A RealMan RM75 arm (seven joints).
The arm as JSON. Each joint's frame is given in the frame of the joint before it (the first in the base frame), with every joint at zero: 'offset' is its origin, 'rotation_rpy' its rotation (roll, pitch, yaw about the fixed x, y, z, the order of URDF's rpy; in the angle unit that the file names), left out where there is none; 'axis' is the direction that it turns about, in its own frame. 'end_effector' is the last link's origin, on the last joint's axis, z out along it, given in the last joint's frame.
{
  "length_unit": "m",
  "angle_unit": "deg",
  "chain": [
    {
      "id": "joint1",
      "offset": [
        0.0,
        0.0,
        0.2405
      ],
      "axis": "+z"
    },
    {
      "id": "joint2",
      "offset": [
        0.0,
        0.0,
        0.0
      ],
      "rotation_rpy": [
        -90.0,
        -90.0,
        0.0
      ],
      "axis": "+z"
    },
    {
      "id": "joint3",
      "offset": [
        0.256,
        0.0,
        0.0
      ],
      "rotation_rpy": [
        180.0,
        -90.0,
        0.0
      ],
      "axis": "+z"
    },
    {
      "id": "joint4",
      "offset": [
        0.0,
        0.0,
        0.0
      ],
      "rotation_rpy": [
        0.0,
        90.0,
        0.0
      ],
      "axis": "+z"
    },
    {
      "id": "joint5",
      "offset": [
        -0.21,
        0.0,
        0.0
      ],
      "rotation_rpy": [
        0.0,
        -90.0,
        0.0
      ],
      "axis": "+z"
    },
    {
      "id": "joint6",
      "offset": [
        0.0,
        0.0,
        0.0
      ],
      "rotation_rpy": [
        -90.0,
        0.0,
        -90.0
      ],
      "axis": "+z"
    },
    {
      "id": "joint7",
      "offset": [
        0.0,
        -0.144,
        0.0
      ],
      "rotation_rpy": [
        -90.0,
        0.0,
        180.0
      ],
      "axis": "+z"
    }
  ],
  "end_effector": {
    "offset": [
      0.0,
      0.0,
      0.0
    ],
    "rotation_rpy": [
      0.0,
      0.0,
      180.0
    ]
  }
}
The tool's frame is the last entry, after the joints.
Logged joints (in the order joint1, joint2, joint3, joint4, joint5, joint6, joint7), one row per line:
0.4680, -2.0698, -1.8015, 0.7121, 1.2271, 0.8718, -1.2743
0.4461, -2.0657, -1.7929, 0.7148, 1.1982, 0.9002, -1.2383
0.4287, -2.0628, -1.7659, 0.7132, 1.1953, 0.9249, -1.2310
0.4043, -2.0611, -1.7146, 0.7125, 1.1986, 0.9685, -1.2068
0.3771, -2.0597, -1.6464, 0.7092, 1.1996, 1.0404, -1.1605
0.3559, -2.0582, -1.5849, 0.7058, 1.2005, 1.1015, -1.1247
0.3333, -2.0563, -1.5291, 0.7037, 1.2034, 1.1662, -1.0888
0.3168, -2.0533, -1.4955, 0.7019, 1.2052, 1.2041, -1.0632
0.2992, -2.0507, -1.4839, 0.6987, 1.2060, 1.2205, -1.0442
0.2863, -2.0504, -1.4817, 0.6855, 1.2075, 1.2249, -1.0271
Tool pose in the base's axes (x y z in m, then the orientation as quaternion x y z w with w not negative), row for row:
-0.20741, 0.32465, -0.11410, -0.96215, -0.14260, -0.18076, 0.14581
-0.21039, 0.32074, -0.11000, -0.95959, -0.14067, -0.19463, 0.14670
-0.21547, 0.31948, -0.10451, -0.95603, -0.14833, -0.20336, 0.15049
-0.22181, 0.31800, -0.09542, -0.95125, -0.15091, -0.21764, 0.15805
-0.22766, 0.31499, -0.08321, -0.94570, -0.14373, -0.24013, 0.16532
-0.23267, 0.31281, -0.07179, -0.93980, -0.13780, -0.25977, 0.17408
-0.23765, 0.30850, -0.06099, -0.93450, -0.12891, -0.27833, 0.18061
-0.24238, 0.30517, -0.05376, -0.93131, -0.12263, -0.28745, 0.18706
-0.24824, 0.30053, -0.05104, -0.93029, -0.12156, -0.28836, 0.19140
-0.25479, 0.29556, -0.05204, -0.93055, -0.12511, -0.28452, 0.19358
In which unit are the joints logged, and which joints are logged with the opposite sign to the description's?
The joints are logged in radians. Opposite sign: joint1, joint3.
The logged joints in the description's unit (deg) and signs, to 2 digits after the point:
-26.81, -118.59, 103.22, 40.80, 70.31, 49.95, -73.01
-25.56, -118.36, 102.73, 40.96, 68.65, 51.58, -70.95
-24.56, -118.19, 101.18, 40.86, 68.49, 52.99, -70.53
-23.16, -118.09, 98.24, 40.82, 68.67, 55.49, -69.14
-21.61, -118.01, 94.33, 40.63, 68.73, 59.61, -66.49
-20.39, -117.93, 90.81, 40.44, 68.78, 63.11, -64.44
-19.10, -117.82, 87.61, 40.32, 68.95, 66.82, -62.38
-18.15, -117.65, 85.69, 40.22, 69.05, 68.99, -60.92
-17.14, -117.50, 85.02, 40.03, 69.10, 69.93, -59.83
-16.40, -117.48, 84.90, 39.28, 69.18, 70.18, -58.85

